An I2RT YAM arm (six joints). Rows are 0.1 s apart.
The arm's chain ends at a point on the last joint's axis. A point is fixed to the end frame.
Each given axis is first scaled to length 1.
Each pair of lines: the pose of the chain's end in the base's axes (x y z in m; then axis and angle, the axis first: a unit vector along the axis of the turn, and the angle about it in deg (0 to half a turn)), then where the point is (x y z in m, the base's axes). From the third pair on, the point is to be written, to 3 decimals.
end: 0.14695 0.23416 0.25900 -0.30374 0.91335 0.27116 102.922
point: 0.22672 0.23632 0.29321
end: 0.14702 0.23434 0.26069 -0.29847 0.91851 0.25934 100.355
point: 0.22544 0.23390 0.29796
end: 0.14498 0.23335 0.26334 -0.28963 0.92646 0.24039 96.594
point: 0.221 0.229 0.305
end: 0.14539 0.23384 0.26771 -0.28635 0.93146 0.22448 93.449
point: 0.219 0.227 0.313
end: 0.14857 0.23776 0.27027 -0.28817 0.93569 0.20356 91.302
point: 0.220 0.229 0.318
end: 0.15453 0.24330 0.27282 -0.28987 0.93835 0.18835 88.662
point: 0.224 0.233 0.324
